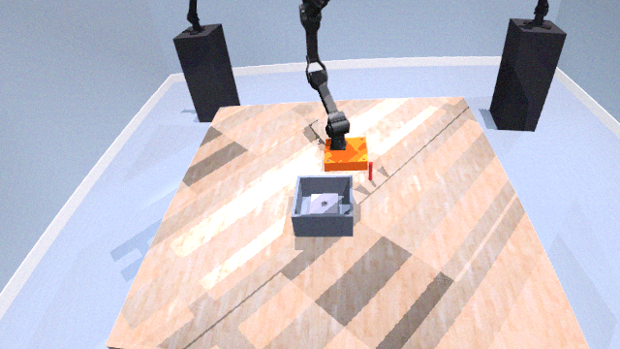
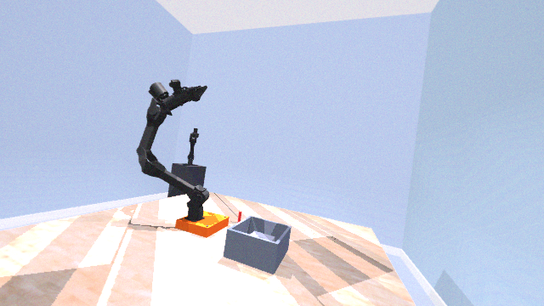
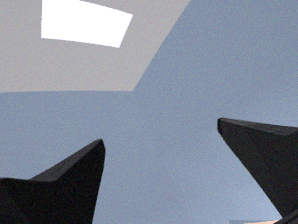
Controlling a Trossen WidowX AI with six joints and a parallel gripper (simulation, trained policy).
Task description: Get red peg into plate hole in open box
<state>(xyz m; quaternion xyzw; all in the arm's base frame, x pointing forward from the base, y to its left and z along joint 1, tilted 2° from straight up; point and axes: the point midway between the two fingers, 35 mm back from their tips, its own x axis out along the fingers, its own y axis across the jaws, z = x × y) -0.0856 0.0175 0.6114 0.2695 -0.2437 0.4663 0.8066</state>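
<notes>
The red peg lies 24 cm ahead of my gripper tip, 11 cm to the left of it and 63 cm below it. Also, from my gripper tip: grey box 43 cm ahead, 3 cm to the right, 64 cm below.
</notes>
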